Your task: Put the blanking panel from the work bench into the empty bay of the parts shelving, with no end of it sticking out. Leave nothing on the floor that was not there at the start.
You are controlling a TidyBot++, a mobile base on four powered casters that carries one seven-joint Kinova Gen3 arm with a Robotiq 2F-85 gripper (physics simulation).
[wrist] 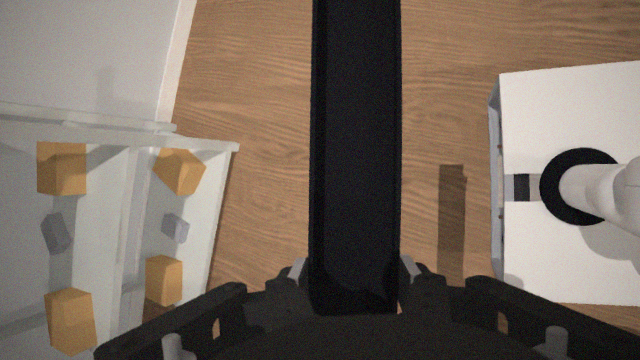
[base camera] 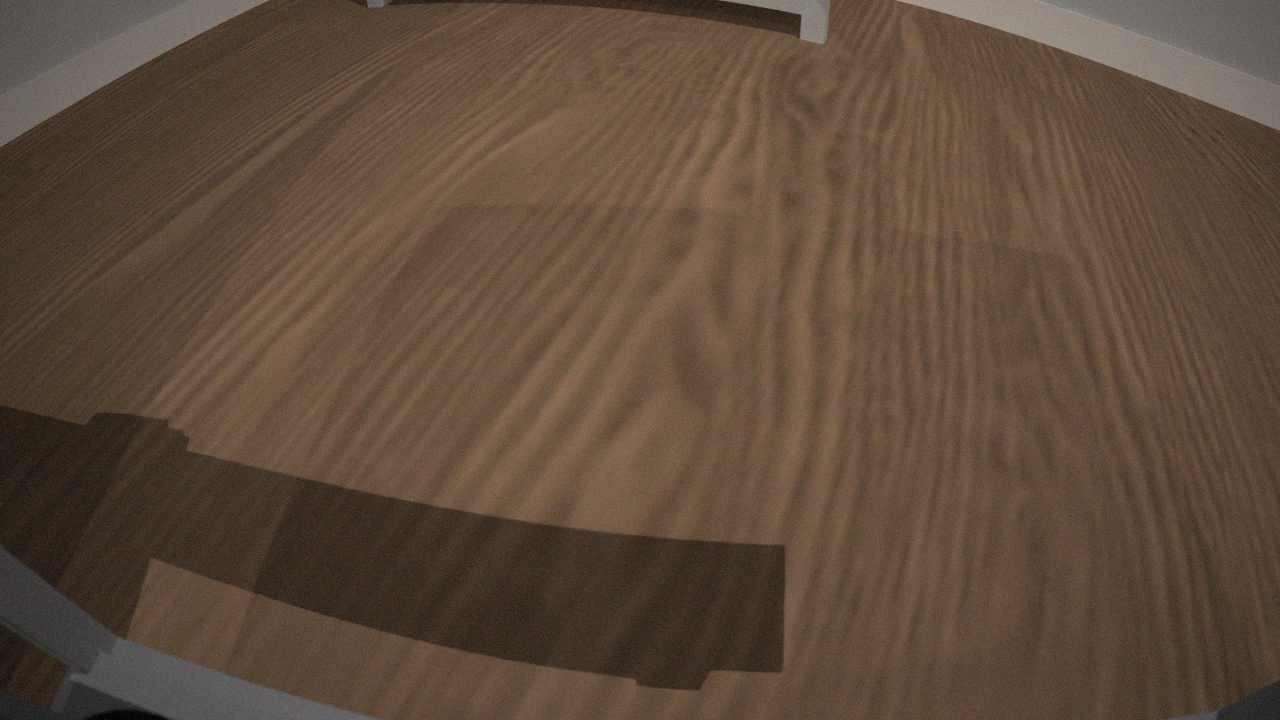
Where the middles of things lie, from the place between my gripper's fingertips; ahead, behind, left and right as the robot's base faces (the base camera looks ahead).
Labels:
Right now my hand is 20 mm to the right of the blanking panel [wrist: 355, 170] and 10 mm below it.

